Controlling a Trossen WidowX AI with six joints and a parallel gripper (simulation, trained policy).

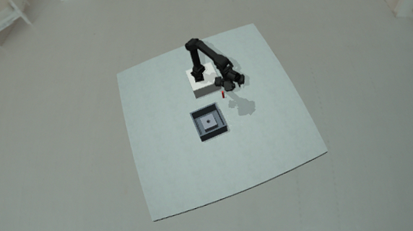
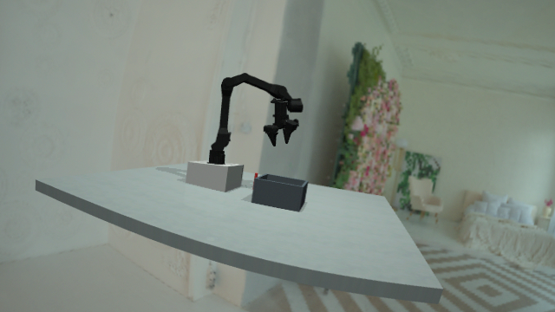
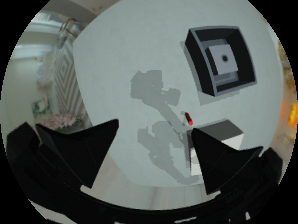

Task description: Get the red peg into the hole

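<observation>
Right now the red peg is 19 cm below my gripper tip, 7 cm to the right of it and 7 cm behind it. From my gripper tip the other things lie so: plate: 21 cm to the right, 18 cm below, 11 cm ahead; then dark box: 21 cm to the right, 20 cm below, 11 cm ahead.
</observation>
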